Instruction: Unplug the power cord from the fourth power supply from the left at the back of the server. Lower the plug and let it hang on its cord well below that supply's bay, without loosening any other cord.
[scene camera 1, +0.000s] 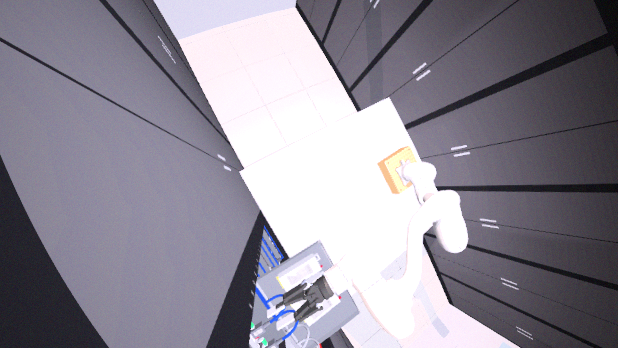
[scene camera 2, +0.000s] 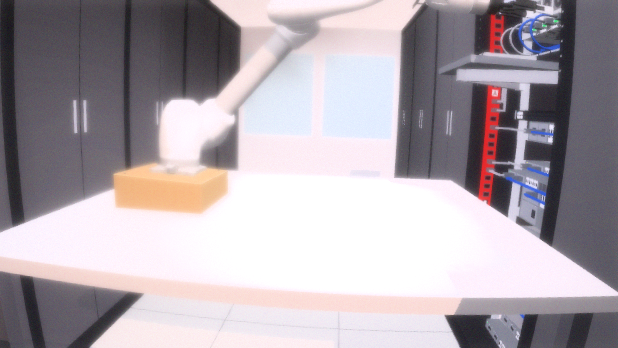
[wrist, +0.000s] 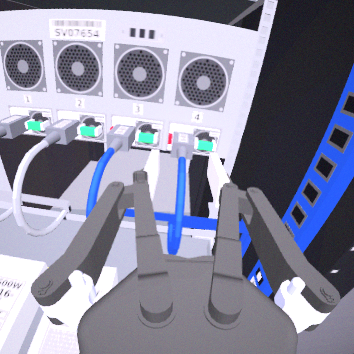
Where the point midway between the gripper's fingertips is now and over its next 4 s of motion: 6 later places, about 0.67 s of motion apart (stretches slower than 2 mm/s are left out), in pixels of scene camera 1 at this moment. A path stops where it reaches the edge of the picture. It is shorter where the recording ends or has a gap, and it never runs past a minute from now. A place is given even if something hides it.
My gripper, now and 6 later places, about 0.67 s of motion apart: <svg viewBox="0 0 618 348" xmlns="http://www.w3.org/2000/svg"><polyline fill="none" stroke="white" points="272,320 258,329 256,329 260,328 265,324 269,320 269,312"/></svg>
